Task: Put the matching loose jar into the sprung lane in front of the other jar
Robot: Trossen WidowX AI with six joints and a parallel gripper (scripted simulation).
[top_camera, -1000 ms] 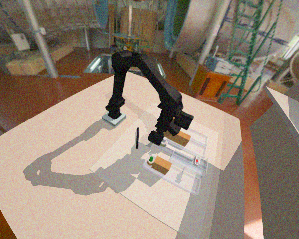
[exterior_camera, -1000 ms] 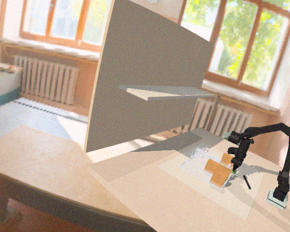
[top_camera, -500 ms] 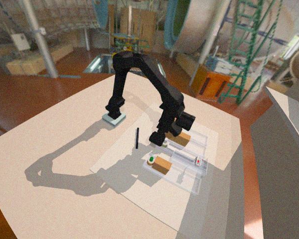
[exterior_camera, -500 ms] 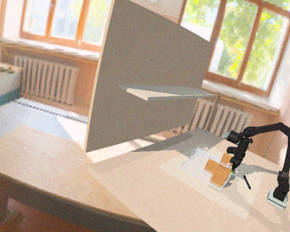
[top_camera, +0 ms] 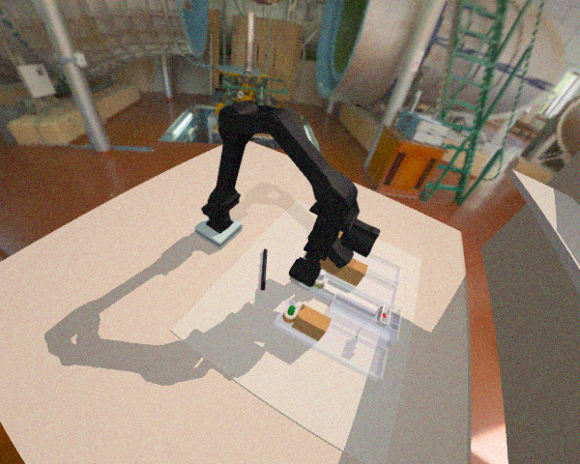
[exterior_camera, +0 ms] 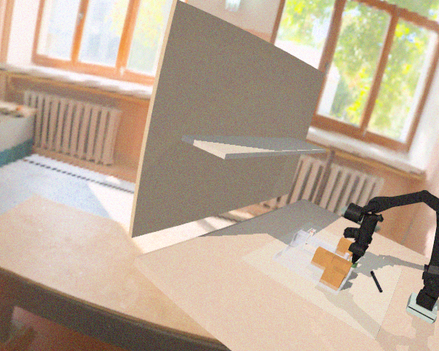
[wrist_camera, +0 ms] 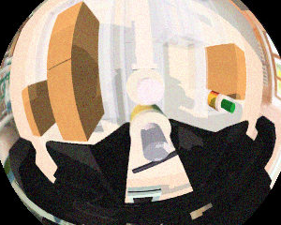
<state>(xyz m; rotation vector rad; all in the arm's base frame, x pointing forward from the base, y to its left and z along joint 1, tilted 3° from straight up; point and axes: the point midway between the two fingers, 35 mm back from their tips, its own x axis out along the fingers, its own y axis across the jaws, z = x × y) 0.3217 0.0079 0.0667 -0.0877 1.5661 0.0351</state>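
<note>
Right now my gripper tip is 120 mm past the thin black stick, 40 mm to the left of it and 50 mm above it. From my gripper tip the other things lie so: shelf: 520 mm ahead, 30 mm to the left, 310 mm above; then red mark: 220 mm ahead, 20 mm to the right, 20 mm above.
</note>
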